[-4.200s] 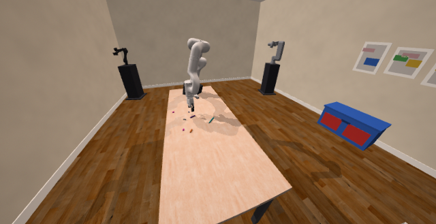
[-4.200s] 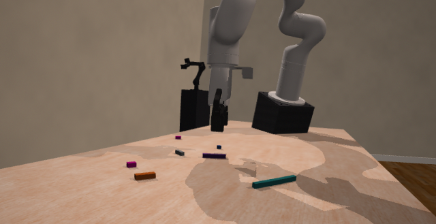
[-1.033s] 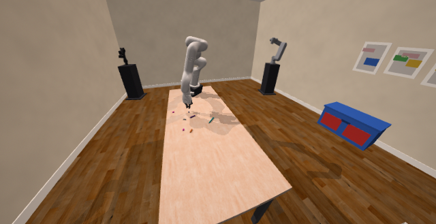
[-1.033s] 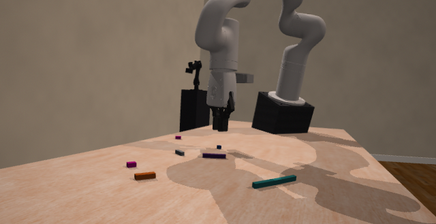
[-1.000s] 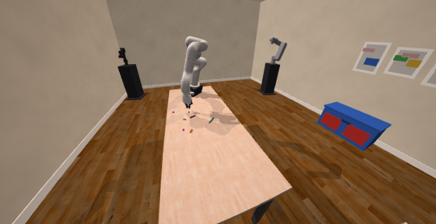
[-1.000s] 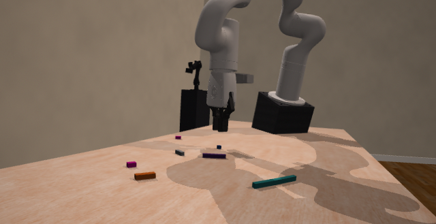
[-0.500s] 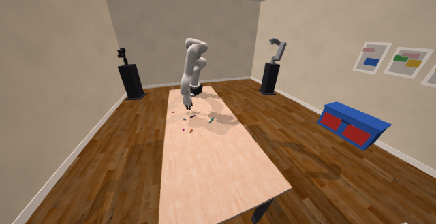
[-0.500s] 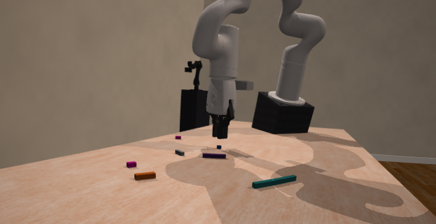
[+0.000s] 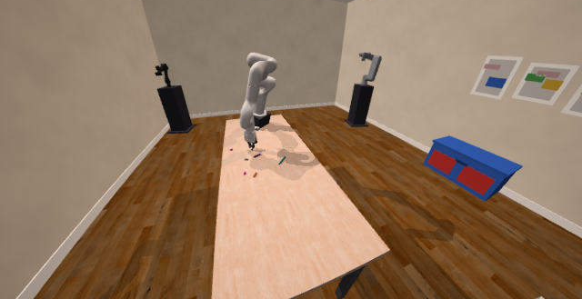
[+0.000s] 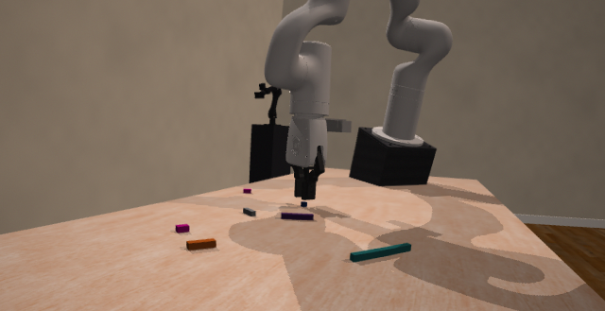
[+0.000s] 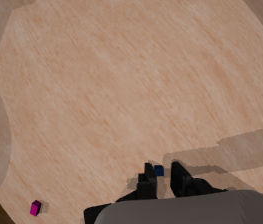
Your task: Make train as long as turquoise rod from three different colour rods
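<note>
Now: the blue rod 3 cm below my hand. Round my hand: turquoise rod (26 cm to the left, 18 cm ahead, 3 cm below); grey rod (14 cm ahead, 3 cm to the right, 3 cm below); purple rod (10 cm ahead, 5 cm to the left, 3 cm below).
</note>
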